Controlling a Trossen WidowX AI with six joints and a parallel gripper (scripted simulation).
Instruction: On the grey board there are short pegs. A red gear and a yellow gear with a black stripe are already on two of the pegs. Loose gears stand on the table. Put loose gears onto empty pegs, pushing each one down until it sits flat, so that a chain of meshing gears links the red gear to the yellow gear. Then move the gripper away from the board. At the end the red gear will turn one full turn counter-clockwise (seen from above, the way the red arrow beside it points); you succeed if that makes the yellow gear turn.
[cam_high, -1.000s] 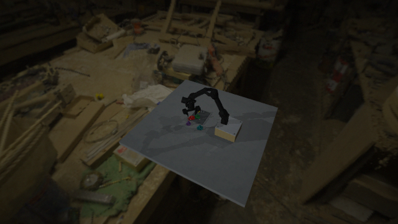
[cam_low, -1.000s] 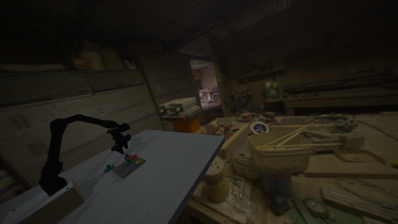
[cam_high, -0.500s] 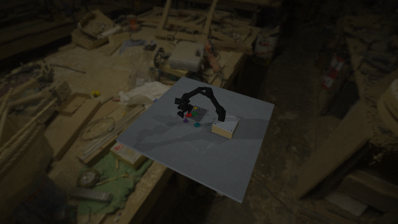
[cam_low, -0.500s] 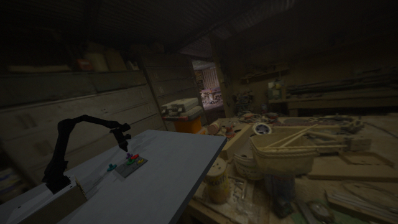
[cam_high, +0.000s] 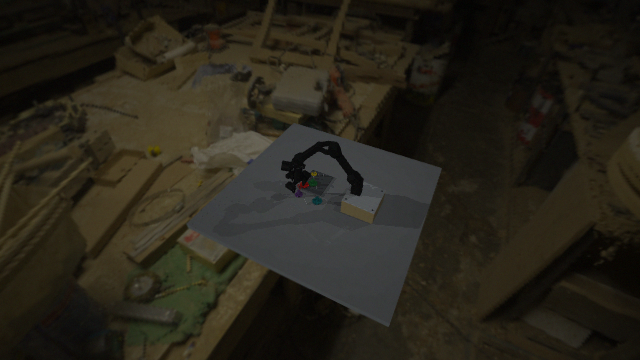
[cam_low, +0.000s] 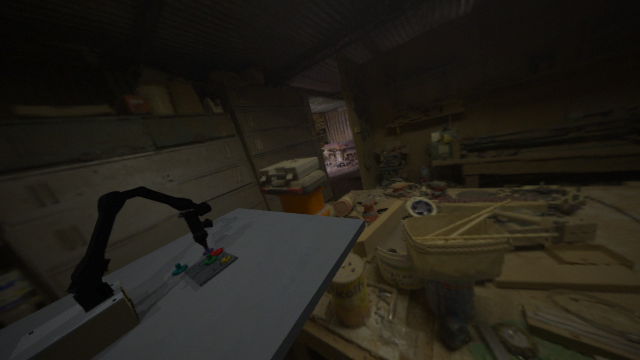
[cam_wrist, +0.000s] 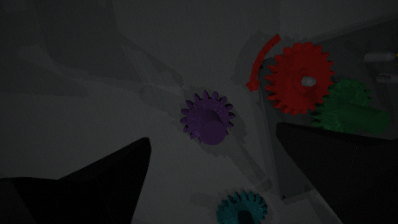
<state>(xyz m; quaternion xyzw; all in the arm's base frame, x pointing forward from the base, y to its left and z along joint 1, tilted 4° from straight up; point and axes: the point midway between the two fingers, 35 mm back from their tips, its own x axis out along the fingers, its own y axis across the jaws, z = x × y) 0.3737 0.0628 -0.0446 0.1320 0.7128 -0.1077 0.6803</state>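
My gripper tip is 30 mm above the purple gear. The rest, counted from my gripper tip: green gear: 130 mm to the right, 50 mm behind, 30 mm below; red gear: 90 mm to the right, 30 mm below; teal gear: 140 mm behind, 30 mm below, 10 mm to the left.
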